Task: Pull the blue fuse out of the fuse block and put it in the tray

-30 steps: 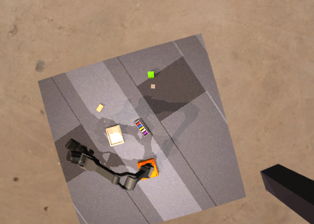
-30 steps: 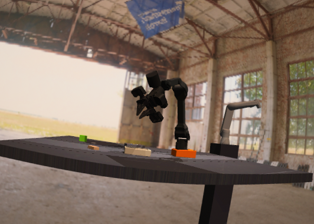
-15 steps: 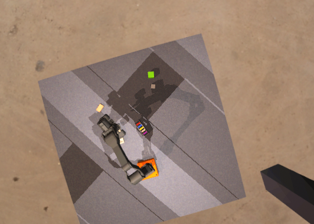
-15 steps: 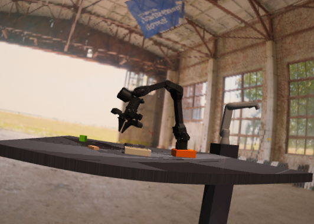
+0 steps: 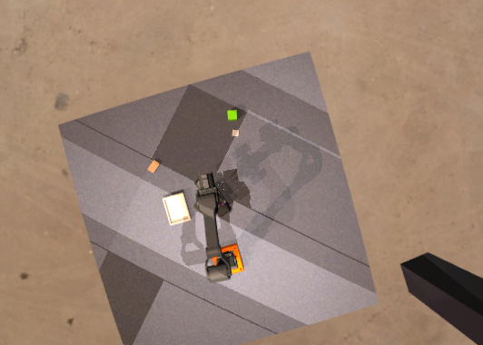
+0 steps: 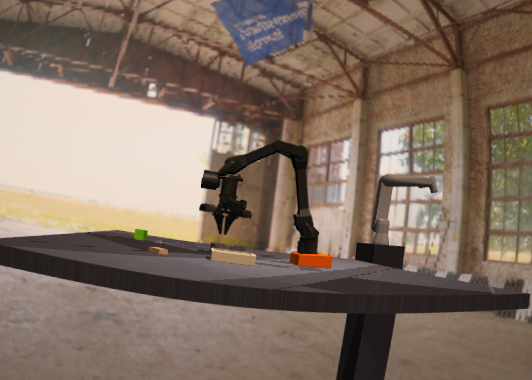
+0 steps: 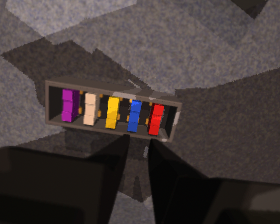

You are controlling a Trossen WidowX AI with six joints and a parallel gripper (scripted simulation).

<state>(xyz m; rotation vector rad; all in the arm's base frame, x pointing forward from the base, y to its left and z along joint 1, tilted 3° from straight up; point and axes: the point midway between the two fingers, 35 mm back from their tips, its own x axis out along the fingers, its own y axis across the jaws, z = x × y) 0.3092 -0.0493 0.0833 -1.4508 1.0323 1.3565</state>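
Right now the blue fuse is 5 cm below my gripper tip and 1 cm behind it. The rest, counted from my gripper tip: tray 20 cm to the left, 7 cm below, 1 cm behind.
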